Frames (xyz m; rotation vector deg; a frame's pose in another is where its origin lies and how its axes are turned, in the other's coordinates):
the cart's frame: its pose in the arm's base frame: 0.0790 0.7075 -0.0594 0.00 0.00 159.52
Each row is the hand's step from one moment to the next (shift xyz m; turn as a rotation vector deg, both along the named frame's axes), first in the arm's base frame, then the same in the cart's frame.
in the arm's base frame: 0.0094 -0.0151 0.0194 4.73 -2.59 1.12
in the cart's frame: -0.0141 0.0109 0.0194 -5.34 0.77 1.12
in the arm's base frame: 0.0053 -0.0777 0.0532 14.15 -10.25 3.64
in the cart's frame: -0.0322 0.0709 0.0532 -16.84 4.65 3.64
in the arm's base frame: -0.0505 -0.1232 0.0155 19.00 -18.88 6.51
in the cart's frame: 0.0042 0.1331 0.0155 -24.40 11.04 6.51
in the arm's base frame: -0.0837 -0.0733 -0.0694 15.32 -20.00 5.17
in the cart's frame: 0.0528 0.0980 -0.0694 -21.35 13.38 5.17
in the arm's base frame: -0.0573 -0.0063 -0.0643 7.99 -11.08 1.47
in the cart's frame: 0.0515 0.0259 -0.0643 -11.36 7.58 1.47
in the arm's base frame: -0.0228 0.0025 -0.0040 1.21 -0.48 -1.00
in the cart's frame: 0.0222 0.0056 -0.0040 -1.30 0.03 -1.00
